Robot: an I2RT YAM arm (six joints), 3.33 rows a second.
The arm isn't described. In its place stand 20 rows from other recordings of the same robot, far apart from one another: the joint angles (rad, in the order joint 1, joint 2, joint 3, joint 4, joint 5, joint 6), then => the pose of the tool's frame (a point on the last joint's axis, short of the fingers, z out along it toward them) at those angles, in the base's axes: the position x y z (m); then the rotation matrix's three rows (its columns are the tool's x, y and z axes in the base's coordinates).
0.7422 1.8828 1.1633 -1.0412 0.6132 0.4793 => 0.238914 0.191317 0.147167; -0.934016 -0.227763 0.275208; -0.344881 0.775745 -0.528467; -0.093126 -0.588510 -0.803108
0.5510 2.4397 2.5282 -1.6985 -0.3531 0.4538 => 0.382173 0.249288 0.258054; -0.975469 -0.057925 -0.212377; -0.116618 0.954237 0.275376; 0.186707 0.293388 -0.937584
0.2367 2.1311 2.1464 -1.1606 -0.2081 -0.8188 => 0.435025 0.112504 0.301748; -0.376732 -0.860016 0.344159; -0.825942 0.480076 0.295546; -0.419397 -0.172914 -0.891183
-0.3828 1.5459 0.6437 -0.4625 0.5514 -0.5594 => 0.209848 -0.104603 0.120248; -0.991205 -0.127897 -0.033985; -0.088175 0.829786 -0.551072; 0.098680 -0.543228 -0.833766
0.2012 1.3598 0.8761 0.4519 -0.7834 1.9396 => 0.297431 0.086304 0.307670; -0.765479 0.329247 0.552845; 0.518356 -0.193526 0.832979; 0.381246 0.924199 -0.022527
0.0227 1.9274 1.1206 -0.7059 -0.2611 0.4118 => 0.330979 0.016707 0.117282; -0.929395 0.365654 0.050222; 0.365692 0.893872 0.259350; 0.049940 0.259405 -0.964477
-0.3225 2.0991 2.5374 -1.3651 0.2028 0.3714 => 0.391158 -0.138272 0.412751; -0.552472 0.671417 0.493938; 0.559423 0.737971 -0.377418; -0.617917 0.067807 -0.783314
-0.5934 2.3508 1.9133 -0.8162 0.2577 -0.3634 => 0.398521 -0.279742 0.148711; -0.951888 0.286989 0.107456; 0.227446 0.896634 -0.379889; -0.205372 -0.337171 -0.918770
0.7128 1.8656 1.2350 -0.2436 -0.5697 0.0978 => 0.287541 0.273935 0.190360; -0.656846 -0.751942 0.056008; -0.459100 0.457750 0.761375; -0.598147 0.474393 -0.645888
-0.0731 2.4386 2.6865 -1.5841 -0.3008 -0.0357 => 0.468818 -0.023756 0.297416; -0.969431 -0.033555 0.243060; 0.036811 0.959504 0.279278; -0.242588 0.279688 -0.928938
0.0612 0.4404 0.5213 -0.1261 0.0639 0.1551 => 0.129850 0.005679 0.300699; -0.044152 0.009570 0.998979; 0.151747 0.988415 -0.002762; -0.987433 0.151470 -0.045092
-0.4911 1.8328 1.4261 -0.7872 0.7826 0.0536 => 0.317657 -0.198350 0.234403; -0.788568 0.606360 -0.102409; 0.464808 0.478680 -0.744862; -0.402633 -0.634975 -0.659313
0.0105 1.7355 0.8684 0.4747 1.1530 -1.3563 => 0.349601 -0.028868 0.192128; -0.902348 -0.194780 0.384484; -0.405946 0.084325 -0.909998; 0.144828 -0.977215 -0.155161
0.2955 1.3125 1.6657 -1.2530 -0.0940 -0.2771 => 0.218804 0.070100 0.424070; -0.626084 -0.537545 0.564857; -0.475287 0.837357 0.270064; -0.618159 -0.099387 -0.779745
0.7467 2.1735 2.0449 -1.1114 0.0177 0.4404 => 0.335044 0.309209 0.255418; -0.915618 -0.314583 0.250363; -0.266607 0.941185 0.207584; -0.300941 0.123319 -0.945636
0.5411 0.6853 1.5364 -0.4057 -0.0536 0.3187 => 0.025448 0.017518 0.551573; 0.176534 -0.643498 0.744813; 0.471113 0.719632 0.510081; -0.864227 0.260845 0.430200
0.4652 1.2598 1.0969 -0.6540 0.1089 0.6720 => 0.239089 0.115680 0.304561; -0.746124 0.108673 0.656878; 0.317939 0.924990 0.208107; -0.584990 0.364120 -0.724709
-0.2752 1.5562 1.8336 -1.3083 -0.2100 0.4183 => 0.282342 -0.072012 0.408934; -0.688245 0.483939 0.540483; 0.607154 0.792003 0.063998; -0.397093 0.372202 -0.838918
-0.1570 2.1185 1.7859 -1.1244 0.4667 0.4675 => 0.412970 -0.081591 0.210495; -0.790347 0.611934 0.029809; 0.532588 0.710287 -0.460263; -0.302824 -0.347892 -0.887282
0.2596 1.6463 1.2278 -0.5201 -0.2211 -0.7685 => 0.338593 0.098006 0.244287; -0.299440 -0.812043 0.500921; -0.781177 0.510098 0.359947; -0.547812 -0.283526 -0.787093
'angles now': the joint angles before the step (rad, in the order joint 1, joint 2, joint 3, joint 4, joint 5, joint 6). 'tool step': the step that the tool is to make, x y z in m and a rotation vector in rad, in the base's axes. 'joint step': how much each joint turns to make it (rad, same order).
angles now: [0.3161, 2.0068, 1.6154, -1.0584, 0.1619, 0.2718]
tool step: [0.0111, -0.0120, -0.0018, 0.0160, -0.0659, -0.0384]
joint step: [-0.0367, 0.0019, -0.0091, 0.0785, 0.0043, 0.0011]
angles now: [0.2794, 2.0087, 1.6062, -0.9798, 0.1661, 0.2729]
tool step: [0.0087, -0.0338, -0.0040, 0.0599, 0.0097, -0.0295]
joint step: [-0.0932, 0.0020, -0.0128, 0.0258, -0.0717, -0.0512]
